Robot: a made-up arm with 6 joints.
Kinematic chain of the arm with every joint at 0, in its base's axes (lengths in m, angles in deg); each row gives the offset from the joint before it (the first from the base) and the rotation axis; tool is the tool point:
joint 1: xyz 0 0 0.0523 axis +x
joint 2: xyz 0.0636 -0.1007 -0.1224 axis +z
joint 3: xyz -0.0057 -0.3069 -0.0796 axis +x
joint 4: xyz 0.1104 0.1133 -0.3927 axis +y
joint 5: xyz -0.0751 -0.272 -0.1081 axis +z
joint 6: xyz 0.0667 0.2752 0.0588 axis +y
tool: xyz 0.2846 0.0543 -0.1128
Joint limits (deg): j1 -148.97..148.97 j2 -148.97..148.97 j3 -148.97..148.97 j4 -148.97..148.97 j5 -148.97..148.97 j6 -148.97..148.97
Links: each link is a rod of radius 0.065 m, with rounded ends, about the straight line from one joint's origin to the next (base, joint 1, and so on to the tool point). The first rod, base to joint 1, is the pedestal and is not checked.
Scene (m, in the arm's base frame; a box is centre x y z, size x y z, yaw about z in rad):
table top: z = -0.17
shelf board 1: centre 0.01 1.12 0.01 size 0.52 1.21 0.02 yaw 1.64
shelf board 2: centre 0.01 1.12 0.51 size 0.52 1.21 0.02 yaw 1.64
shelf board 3: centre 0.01 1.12 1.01 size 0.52 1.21 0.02 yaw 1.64
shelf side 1: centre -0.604 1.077 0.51 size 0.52 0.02 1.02 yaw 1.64
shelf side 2: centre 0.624 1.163 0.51 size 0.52 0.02 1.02 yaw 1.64
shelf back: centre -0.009 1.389 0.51 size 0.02 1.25 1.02 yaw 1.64
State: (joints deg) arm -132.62 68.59 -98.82 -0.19 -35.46 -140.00
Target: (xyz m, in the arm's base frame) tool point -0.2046 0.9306 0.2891
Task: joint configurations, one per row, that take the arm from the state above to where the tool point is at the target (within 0.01 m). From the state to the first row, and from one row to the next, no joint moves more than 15 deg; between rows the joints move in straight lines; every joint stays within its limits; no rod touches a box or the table.
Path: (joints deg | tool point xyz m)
1: -136.71 54.75 -107.61 7.76 -38.50 -130.50 | 0.6140 -0.0398 0.3785
2: -140.79 40.91 -116.40 15.71 -41.54 -121.00 | 0.6437 0.0969 0.3708
3: -144.88 27.07 -125.19 23.67 -44.58 -111.50 | 0.6514 0.2632 0.3444
4: -148.97 13.23 -133.98 31.62 -47.62 -102.00 | 0.6169 0.4401 0.2837
5: -148.97 -1.69 -130.24 41.89 -51.53 -97.34 | 0.5187 0.6311 0.3160
6: -148.97 -16.61 -126.51 52.15 -55.44 -92.69 | 0.3382 0.8007 0.3384
7: -148.97 -31.53 -122.77 62.42 -59.35 -88.03 | 0.0864 0.9106 0.3341
8: -148.97 -46.45 -119.03 72.69 -63.26 -83.38 | -0.2046 0.9306 0.2892

